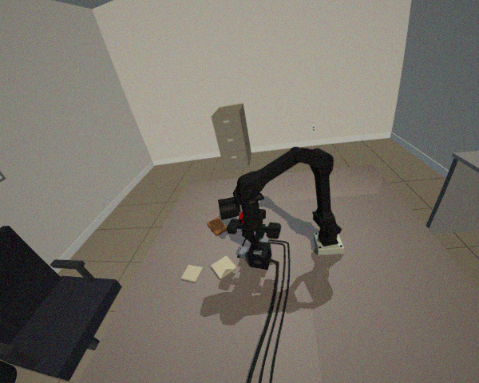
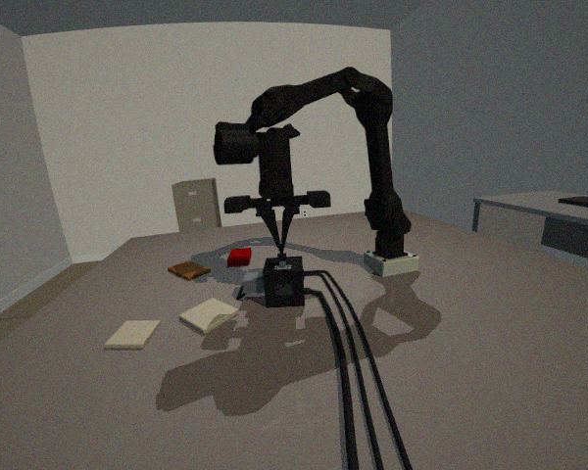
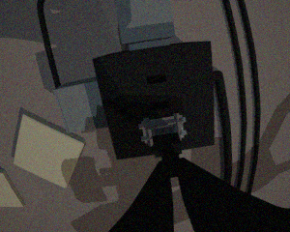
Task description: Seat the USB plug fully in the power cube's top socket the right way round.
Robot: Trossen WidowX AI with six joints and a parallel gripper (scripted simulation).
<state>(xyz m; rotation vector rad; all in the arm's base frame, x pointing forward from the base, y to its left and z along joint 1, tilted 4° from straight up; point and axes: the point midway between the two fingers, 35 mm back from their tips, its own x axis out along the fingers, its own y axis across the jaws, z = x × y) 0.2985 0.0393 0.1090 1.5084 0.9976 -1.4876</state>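
Now: gripper tip 2 cm above the grey USB plug. Round my gripper tip: red block: 29 cm to the right, 11 cm below, 3 cm ahead; brown pad: 28 cm to the right, 18 cm ahead, 11 cm below.
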